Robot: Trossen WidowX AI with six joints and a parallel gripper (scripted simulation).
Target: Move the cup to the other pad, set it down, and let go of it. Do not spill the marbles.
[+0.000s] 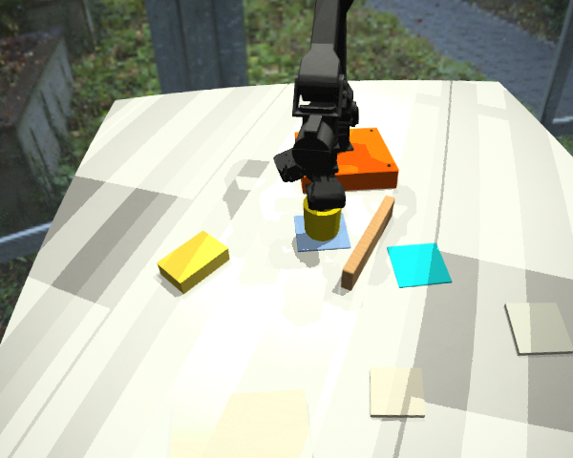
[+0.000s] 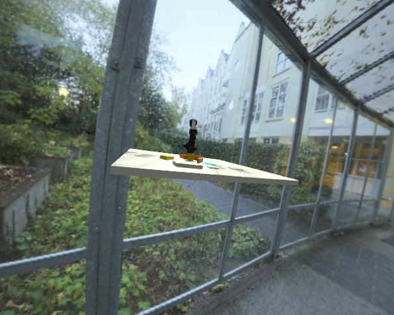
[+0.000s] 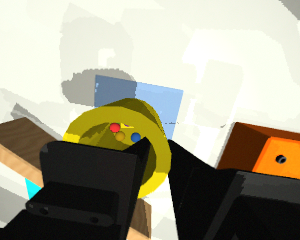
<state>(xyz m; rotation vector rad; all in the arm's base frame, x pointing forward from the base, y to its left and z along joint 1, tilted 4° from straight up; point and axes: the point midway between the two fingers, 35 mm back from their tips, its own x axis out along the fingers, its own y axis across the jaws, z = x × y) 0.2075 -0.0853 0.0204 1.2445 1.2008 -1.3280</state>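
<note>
My gripper tip is 150 mm to the right of the cyan pad, 150 mm short of it and 50 mm above it. The rest, counted from my gripper tip: wooden bar 90 mm ahead, 70 mm to the left, 20 mm below; yellow cup 30 mm ahead.
</note>
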